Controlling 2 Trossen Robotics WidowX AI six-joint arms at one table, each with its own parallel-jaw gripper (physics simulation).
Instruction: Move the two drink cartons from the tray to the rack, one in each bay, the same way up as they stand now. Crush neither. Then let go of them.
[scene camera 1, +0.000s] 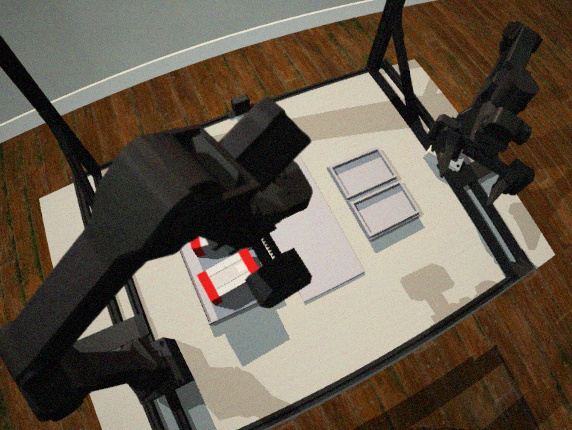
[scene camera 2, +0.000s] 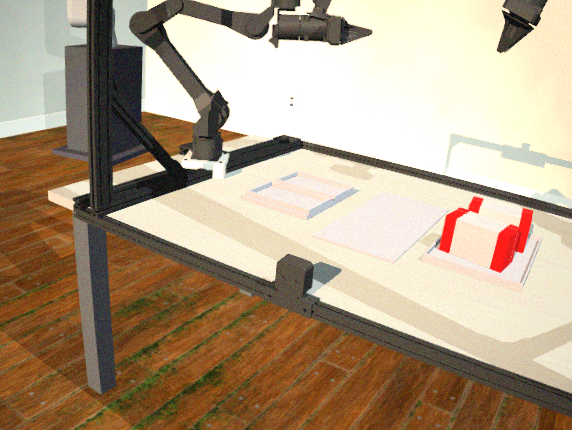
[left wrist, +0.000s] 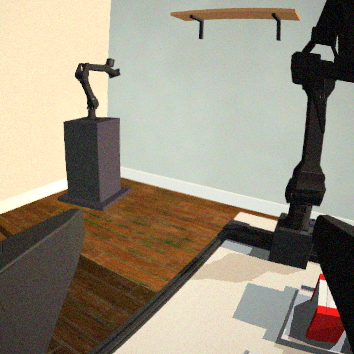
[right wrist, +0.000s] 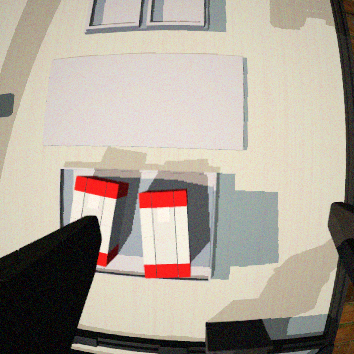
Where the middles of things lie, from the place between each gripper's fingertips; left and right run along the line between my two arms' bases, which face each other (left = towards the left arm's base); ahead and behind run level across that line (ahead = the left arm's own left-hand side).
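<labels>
Counting from my left hand, I see the pale mat (scene camera 2: 387, 226) 36 cm below my left hand, 13 cm to the right of it and 20 cm behind it. The grey tray (scene camera 2: 513, 277) is 35 cm below my left hand, 24 cm behind it and 33 cm to the right of it. As for my right hand, the grey tray is 350 mm below my right hand, 40 mm to the right of it and 110 mm behind it, and the pale mat is 360 mm below my right hand, 70 mm behind it and 160 mm to the left of it.
</labels>
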